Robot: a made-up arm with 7 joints.
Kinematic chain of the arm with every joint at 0, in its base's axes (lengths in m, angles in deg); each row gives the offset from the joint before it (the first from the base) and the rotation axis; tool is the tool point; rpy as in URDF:
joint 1: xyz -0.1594 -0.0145 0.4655 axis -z
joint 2: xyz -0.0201 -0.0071 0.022 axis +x
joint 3: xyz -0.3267 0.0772 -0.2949 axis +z
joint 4: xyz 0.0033 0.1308 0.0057 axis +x
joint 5: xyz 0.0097 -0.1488 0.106 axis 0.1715 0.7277 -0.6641
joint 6: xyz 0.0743 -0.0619 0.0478 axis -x
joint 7: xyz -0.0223 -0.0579 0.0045 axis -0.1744 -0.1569 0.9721
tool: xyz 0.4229 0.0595 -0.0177 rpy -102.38 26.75 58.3
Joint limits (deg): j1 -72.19..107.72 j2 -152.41..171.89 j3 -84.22..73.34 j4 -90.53..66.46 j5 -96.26..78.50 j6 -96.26..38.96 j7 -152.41..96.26
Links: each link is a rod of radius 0.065 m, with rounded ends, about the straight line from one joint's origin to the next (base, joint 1, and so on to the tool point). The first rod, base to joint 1, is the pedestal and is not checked.
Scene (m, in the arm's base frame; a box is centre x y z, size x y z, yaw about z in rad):
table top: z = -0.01
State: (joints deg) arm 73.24 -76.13 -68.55 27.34 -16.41 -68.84 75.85
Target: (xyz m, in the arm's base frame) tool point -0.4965 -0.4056 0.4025
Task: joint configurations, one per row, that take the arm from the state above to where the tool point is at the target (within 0.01 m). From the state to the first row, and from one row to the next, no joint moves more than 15 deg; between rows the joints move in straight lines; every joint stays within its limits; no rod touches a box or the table.
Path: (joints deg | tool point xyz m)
1: 59.67 -64.73 -56.34 37.72 -2.94 -68.34 60.98 | -0.4205 0.3028 0.7038
2: 46.10 -53.32 -44.13 48.09 10.53 -67.84 46.11 | -0.5887 -0.0673 0.6798
3: 32.53 -41.92 -31.92 58.47 23.99 -67.34 31.24 | -0.4965 -0.4056 0.4025

